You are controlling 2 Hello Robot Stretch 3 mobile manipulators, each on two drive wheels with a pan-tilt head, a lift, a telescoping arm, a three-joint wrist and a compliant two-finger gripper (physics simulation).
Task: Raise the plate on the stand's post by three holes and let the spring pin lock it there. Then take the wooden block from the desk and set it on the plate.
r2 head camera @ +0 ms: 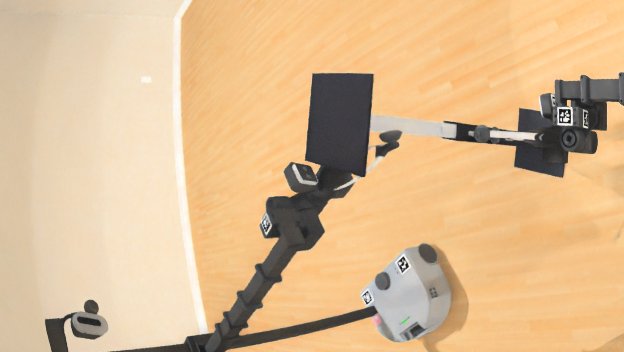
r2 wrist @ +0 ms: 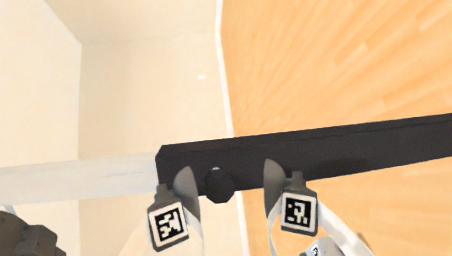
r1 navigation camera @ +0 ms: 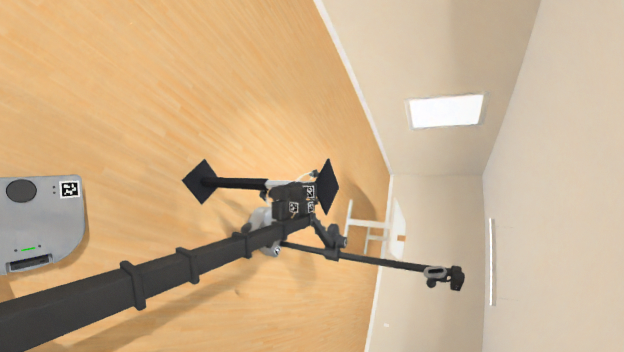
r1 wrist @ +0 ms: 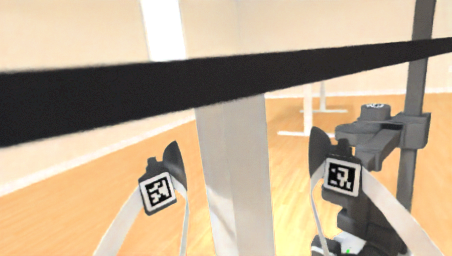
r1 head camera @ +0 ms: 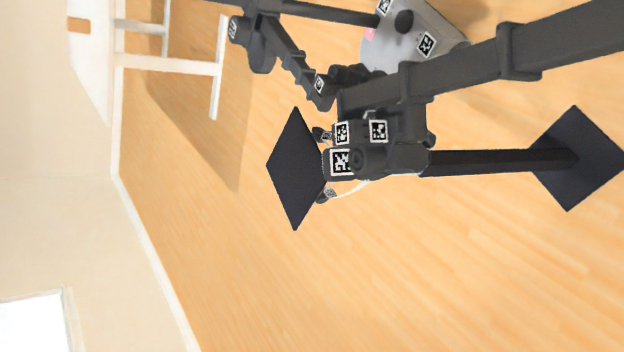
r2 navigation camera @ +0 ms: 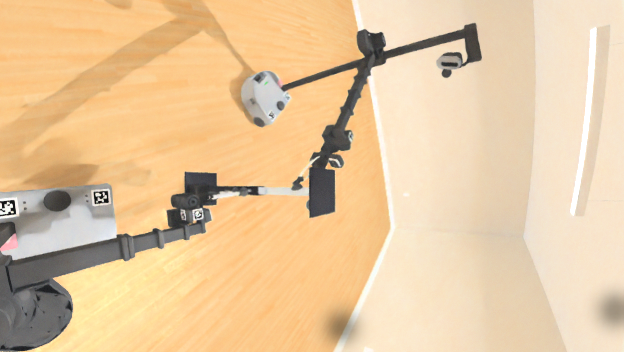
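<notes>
The stand's black plate (r1 head camera: 295, 170) (r1 navigation camera: 327, 187) (r1 wrist: 225, 77) (r2 head camera: 340, 120) (r2 navigation camera: 322, 192) tops a pale inner post (r1 wrist: 237, 175) (r2 head camera: 412, 125) (r2 navigation camera: 285, 191) (r2 wrist: 75, 177), which enters a black outer tube (r1 head camera: 475, 162) (r1 navigation camera: 240, 183) (r2 wrist: 350, 147). The r1 gripper (r1 wrist: 246, 160) (r2 head camera: 389, 142) is open just below the plate; in its wrist view the post shows between its fingers. The r2 gripper (r2 wrist: 230, 187) is open, its fingers either side of the spring pin's dark knob (r2 wrist: 220, 187) near the tube's top. The wooden block (r1 head camera: 79, 25) (r1 navigation camera: 401, 238) stands on the white desk (r1 head camera: 90, 55) (r1 navigation camera: 398, 220).
The stand's black base (r1 head camera: 595, 155) (r1 navigation camera: 195, 182) (r2 head camera: 530, 165) is on the wooden floor. The r2 base (r1 head camera: 400, 50) is beyond the stand in the r1 head view. The r1 base (r2 head camera: 415, 300) (r2 navigation camera: 265, 100) and its mast stand to one side. Walls run behind the desk.
</notes>
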